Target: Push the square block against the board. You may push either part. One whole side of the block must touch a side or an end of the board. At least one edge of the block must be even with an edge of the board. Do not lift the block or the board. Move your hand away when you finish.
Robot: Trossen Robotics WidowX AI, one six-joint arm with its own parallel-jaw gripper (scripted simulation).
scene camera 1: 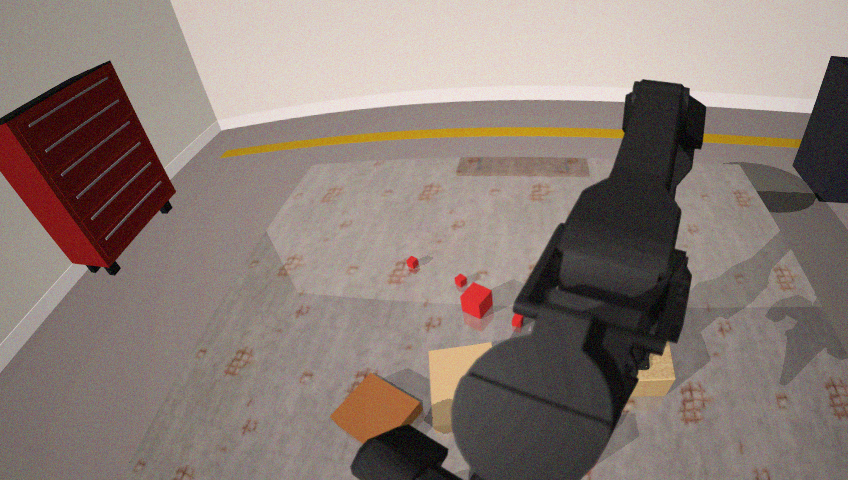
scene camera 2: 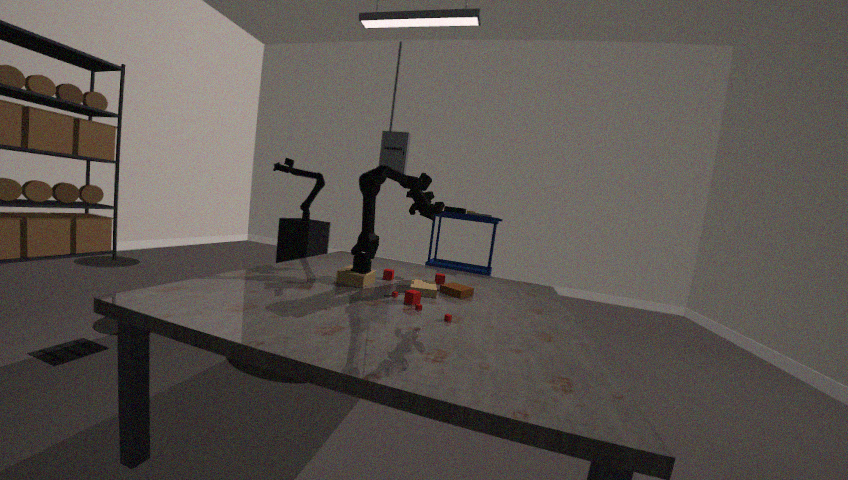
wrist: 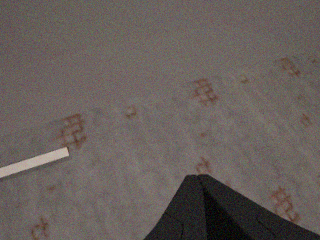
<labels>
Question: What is my gripper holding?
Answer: Nothing.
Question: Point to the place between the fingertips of my gripper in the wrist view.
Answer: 196, 185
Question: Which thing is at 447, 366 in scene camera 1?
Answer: A tan flat board.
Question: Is my gripper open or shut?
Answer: Shut.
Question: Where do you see an orange-brown square block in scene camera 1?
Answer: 374, 407
</labels>
